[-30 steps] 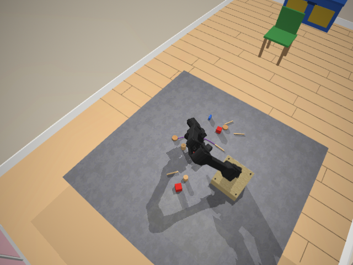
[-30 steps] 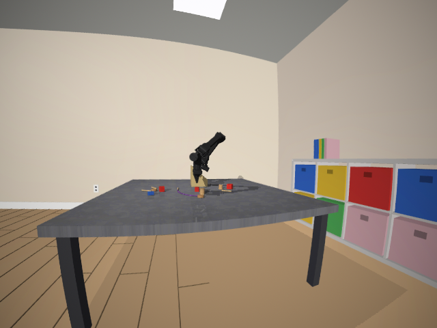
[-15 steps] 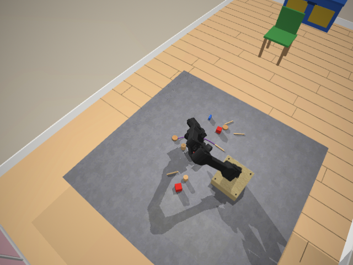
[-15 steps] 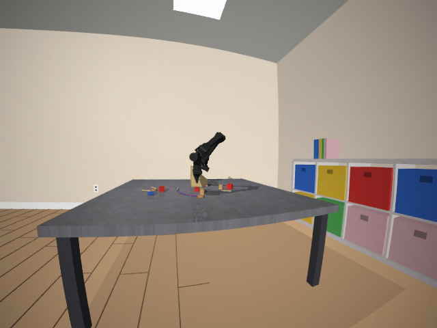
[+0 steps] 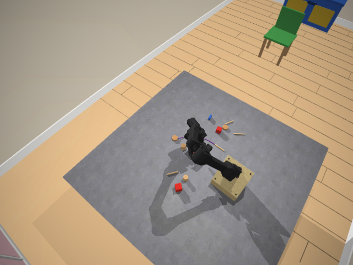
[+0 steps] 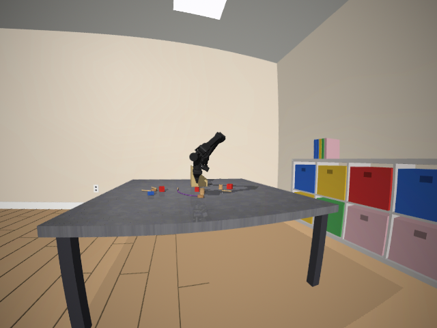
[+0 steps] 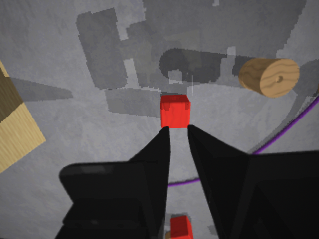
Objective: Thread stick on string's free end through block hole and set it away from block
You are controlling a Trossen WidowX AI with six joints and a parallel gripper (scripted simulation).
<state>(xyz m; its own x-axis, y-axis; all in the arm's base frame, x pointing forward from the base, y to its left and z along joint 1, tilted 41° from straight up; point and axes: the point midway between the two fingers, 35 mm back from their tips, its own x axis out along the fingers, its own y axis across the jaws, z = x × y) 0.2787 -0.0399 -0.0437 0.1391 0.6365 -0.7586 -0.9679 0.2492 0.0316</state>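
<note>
Right now my gripper tip is 4 cm above the red wooden block. Round my gripper tip: round wooden button: 18 cm ahead, 2 cm to the right, 5 cm below; wooden cylinder: 9 cm ahead, 1 cm to the left, 4 cm below; stick on the string: 10 cm behind, 12 cm to the right, 6 cm below.
</note>
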